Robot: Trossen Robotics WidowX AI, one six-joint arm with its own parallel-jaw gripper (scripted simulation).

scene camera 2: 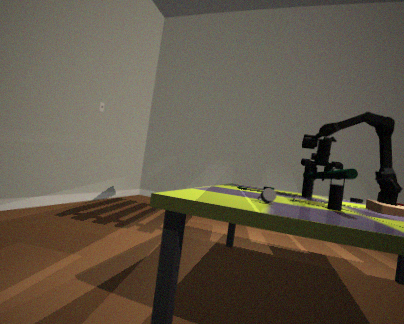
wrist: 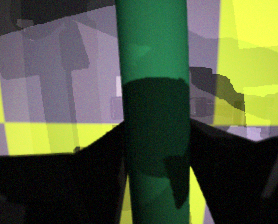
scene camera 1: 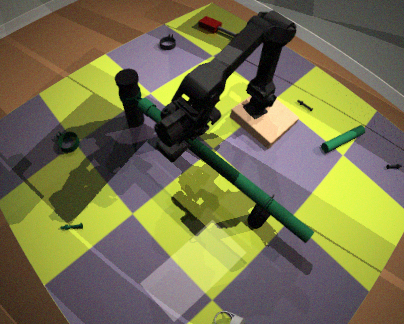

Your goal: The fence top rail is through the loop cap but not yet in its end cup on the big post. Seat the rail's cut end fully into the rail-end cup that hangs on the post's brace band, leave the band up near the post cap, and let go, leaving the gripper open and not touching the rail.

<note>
The pictures show: my gripper, a green top rail and a dark post.
My gripper also shows in the wrist view.
</note>
